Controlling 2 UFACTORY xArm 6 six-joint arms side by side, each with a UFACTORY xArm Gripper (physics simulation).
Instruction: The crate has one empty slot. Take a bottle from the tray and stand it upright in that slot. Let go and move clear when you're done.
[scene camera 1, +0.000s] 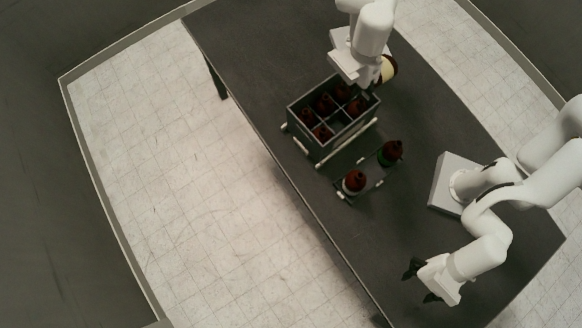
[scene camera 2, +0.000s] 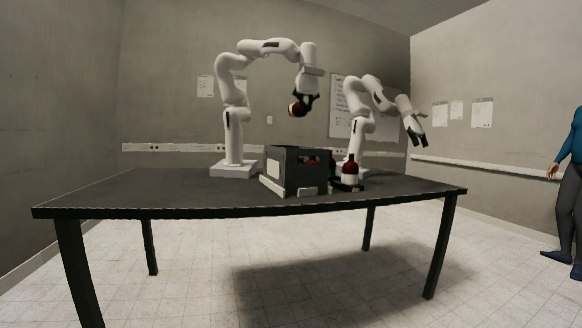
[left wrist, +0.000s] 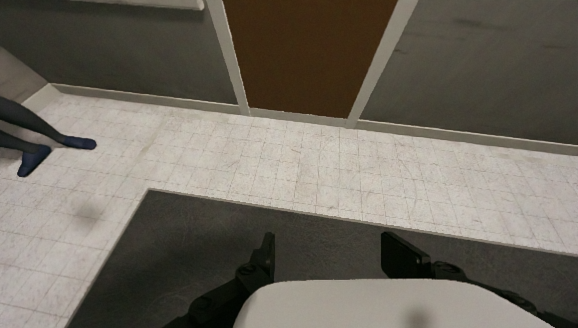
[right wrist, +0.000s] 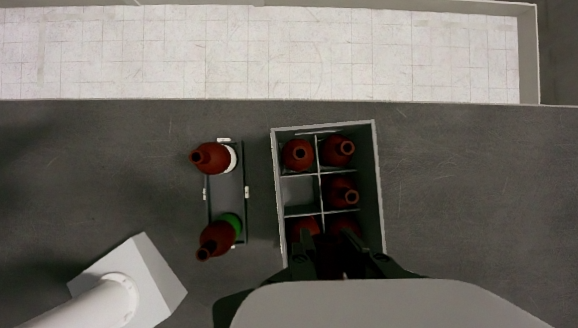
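Where they show: left gripper, fingertip midpoint: (scene camera 1: 414, 288) (scene camera 2: 421, 146) (left wrist: 327, 250); right gripper, fingertip midpoint: (scene camera 1: 352, 88) (scene camera 2: 305, 111) (right wrist: 323, 245); left arm's base at its link origin: (scene camera 1: 463, 186) (right wrist: 116, 298); right arm's base at its link origin: (scene camera 2: 234, 164).
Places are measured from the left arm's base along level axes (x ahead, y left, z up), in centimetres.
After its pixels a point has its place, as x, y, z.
Observation:
My right gripper (scene camera 1: 370, 89) (scene camera 2: 306, 106) {19.1, -48.1, 27.5} (right wrist: 323, 244) {19.1, -48.1, 27.5} is shut on a dark red-brown bottle with a cream label (scene camera 1: 387, 69) {9.4, -44.5, 32.4} (scene camera 2: 295, 109) {14.6, -50.6, 28.4}, high above one end of the grey crate (scene camera 1: 301, 136) {32.3, -54.4, 2.4} (scene camera 2: 304, 179) {32.3, -54.8, 0.5} (right wrist: 378, 190) {19.3, -61.6, 11.9}. The bottle is tipped far over, nearly horizontal, its base swung away toward the arm bases; the hand hides it mostly in the right wrist view. The crate's empty slot (scene camera 1: 336, 121) {15.7, -51.9, -4.8} (right wrist: 300, 191) {18.5, -48.9, -4.8} is the middle one on the tray side. The tray (scene camera 1: 368, 172) {21.4, -29.4, -5.1} (right wrist: 223, 194) {20.8, -28.1, -5.1} holds a white-label bottle (scene camera 1: 355, 182) {31.7, -29.6, 6.8} (scene camera 2: 350, 171) {32.8, -32.5, 2.8} (right wrist: 212, 158) {29.7, -31.6, 6.9} and a green-label bottle (scene camera 1: 390, 153) {15.0, -28.3, 6.0} (right wrist: 218, 236) {13.8, -30.2, 6.4}. My left gripper (scene camera 1: 419, 287) {44.3, 4.8, 15.7} (scene camera 2: 420, 142) {44.3, 4.8, 15.7} (left wrist: 327, 250) {44.3, 4.8, 15.7} is open, away from them.
Bottles stand in the crate's other slots. The left arm's base (scene camera 1: 447, 192) {6.4, -3.1, -0.6} (right wrist: 150, 280) {3.4, -9.3, 0.1} stands beyond the tray. The right arm's base (scene camera 2: 233, 169) {-7.6, -72.8, -1.4} stands behind the crate. A person (scene camera 2: 575, 170) is at the right of scene camera 2, away from the table (scene camera 2: 175, 192) {17.6, -100.4, -5.6}.

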